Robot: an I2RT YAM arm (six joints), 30 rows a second.
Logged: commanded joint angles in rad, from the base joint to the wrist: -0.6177 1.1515 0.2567 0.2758 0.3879 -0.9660; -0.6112 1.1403 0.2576 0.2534 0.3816 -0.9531; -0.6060 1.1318 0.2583 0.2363 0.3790 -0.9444; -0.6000 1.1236 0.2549 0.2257 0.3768 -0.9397; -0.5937 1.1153 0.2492 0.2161 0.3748 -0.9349; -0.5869 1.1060 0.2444 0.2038 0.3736 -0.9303; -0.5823 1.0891 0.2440 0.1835 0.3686 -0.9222; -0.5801 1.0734 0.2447 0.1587 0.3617 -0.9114; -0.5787 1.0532 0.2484 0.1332 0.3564 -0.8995; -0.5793 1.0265 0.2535 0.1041 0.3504 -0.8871; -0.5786 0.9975 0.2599 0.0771 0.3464 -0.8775; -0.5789 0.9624 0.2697 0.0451 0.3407 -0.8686; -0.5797 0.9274 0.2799 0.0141 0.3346 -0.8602; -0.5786 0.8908 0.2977 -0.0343 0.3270 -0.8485; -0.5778 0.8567 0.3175 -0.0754 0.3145 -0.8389
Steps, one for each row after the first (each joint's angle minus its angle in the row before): 0.0065 -0.0112 0.0009 -0.0224 -0.0063 0.0129; 0.0052 -0.0085 0.0007 -0.0171 -0.0026 0.0087; 0.0060 -0.0082 -0.0034 -0.0106 -0.0022 0.0047; 0.0063 -0.0083 -0.0057 -0.0096 -0.0020 0.0048; 0.0068 -0.0093 -0.0048 -0.0123 -0.0012 0.0046; 0.0046 -0.0169 -0.0004 -0.0203 -0.0050 0.0081; 0.0022 -0.0157 0.0007 -0.0248 -0.0069 0.0108; 0.0014 -0.0202 0.0037 -0.0255 -0.0053 0.0119; -0.0006 -0.0267 0.0051 -0.0291 -0.0060 0.0124; 0.0007 -0.0290 0.0064 -0.0270 -0.0040 0.0096; -0.0003 -0.0351 0.0098 -0.0320 -0.0057 0.0089; -0.0008 -0.0350 0.0102 -0.0310 -0.0061 0.0084; 0.0011 -0.0366 0.0178 -0.0484 -0.0076 0.0117; 0.0008 -0.0341 0.0198 -0.0411 -0.0125 0.0096
